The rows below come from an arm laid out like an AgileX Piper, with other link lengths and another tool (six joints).
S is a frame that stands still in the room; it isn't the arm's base.
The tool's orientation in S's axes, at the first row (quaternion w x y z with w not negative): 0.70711, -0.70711, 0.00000, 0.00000
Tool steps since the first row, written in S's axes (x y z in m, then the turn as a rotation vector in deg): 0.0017, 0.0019, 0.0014, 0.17, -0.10, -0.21; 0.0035, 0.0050, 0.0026, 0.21, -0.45, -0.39; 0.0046, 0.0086, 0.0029, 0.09, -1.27, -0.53; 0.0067, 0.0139, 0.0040, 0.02, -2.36, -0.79; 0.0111, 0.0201, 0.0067, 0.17, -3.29, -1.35; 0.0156, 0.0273, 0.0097, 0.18, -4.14, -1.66; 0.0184, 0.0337, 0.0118, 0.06, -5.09, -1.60; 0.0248, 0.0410, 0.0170, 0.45, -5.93, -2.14; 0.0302, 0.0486, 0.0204, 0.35, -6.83, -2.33; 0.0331, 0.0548, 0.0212, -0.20, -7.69, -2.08
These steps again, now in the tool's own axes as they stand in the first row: 0.0017, -0.0014, 0.0019, 0.17, 0.21, -0.10; 0.0035, -0.0026, 0.0050, 0.21, 0.39, -0.45; 0.0046, -0.0029, 0.0086, 0.09, 0.53, -1.27; 0.0067, -0.0040, 0.0139, 0.02, 0.79, -2.36; 0.0111, -0.0067, 0.0201, 0.17, 1.35, -3.29; 0.0156, -0.0097, 0.0273, 0.18, 1.66, -4.14; 0.0184, -0.0118, 0.0337, 0.06, 1.60, -5.09; 0.0248, -0.0170, 0.0410, 0.45, 2.14, -5.93; 0.0302, -0.0204, 0.0486, 0.35, 2.33, -6.83; 0.0331, -0.0212, 0.0548, -0.20, 2.08, -7.69
